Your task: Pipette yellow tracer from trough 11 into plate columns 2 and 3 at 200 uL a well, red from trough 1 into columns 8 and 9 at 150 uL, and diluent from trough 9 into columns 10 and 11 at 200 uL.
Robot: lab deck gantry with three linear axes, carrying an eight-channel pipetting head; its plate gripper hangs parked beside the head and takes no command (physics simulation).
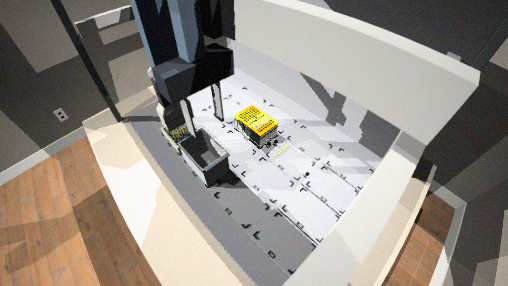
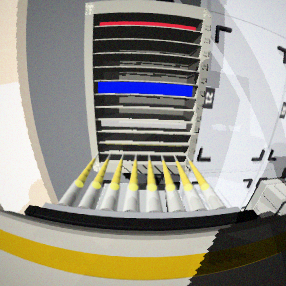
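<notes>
The pipetting head [image 1: 175,114] is over the trough reservoir [image 1: 171,141] [image 2: 90,75] at the left of the deck. Its row of tips [image 2: 134,176] holds yellow liquid; the tip ends are at the reservoir's near end, around trough 11, depth unclear. A faint yellow line shows there. Red liquid [image 2: 147,24] lies in the far trough 1, pale diluent [image 2: 144,123] in trough 9. The clear well plate [image 1: 295,161] lies mid-deck with yellow in wells near its left end; exact columns are unclear. The parked plate gripper [image 1: 206,127] hangs open beside the head, its two paddles apart.
A yellow-topped tip rack [image 1: 256,120] stands behind the plate. A deep grey open bin [image 1: 217,172] stands right beside the reservoir. Blue liquid [image 2: 145,89] fills a middle trough. A pale frame beam [image 1: 360,50] crosses above the deck at the right.
</notes>
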